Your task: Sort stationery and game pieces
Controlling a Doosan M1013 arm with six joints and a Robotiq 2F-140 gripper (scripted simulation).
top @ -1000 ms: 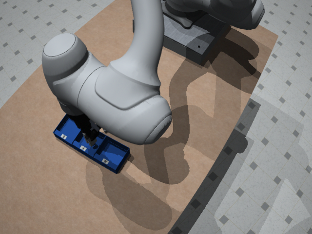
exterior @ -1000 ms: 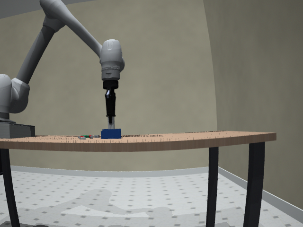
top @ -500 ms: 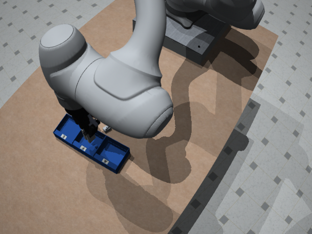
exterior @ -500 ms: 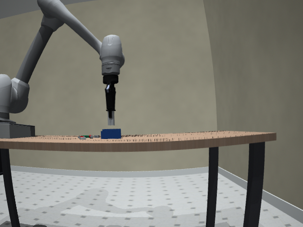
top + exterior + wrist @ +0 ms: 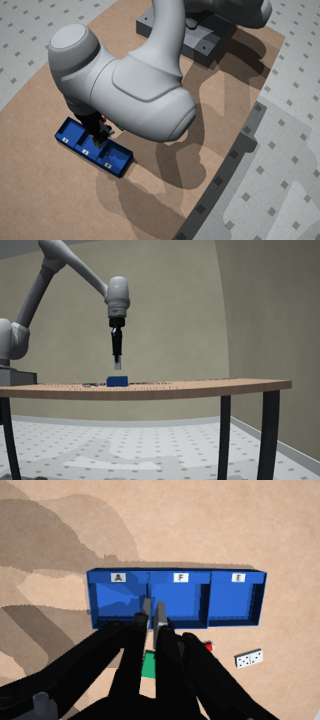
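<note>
My hand is 200 mm to the left of the white domino, 100 mm above it and 80 mm past it. Also, from my hand: green flat block: 120 mm behind, 100 mm below, 30 mm to the right; then blue three-compartment bin: 80 mm below, 40 mm to the right, 10 mm ahead; then grey clip-like piece: 90 mm below, 70 mm behind, 30 mm to the right.
</note>
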